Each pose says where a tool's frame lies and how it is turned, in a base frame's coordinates. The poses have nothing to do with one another.
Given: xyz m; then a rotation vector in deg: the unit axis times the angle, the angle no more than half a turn.
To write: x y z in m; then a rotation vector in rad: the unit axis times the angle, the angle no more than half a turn. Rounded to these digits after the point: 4 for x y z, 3 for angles.
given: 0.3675 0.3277 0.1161 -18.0 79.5 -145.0
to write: 0.3675 0.3277 0.1161 -0.314 1.388 -2.531
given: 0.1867 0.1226 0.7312 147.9 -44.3 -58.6
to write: 0.1867 0.1226 0.7312 2.581 -0.773 -1.023
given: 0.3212 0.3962 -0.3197 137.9 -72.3 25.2
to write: 0.3212 0.3962 -0.3197 2.407 -1.262 0.440
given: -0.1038 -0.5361 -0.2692 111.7 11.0 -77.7
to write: -0.1038 -0.5361 -0.2692 1.950 0.192 -1.356
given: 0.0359 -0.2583 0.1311 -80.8 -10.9 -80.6
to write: 0.0359 -0.2583 0.1311 -1.410 -0.190 -1.407
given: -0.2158 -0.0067 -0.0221 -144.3 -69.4 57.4
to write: -0.2158 -0.0067 -0.0221 -2.519 -1.211 1.002
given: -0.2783 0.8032 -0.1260 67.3 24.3 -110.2
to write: -0.2783 0.8032 -0.1260 1.175 0.424 -1.923
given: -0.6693 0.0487 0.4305 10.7 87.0 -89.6
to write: -0.6693 0.0487 0.4305 0.187 1.518 -1.564
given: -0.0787 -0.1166 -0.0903 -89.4 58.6 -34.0
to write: -0.0787 -0.1166 -0.0903 -1.560 1.023 -0.593
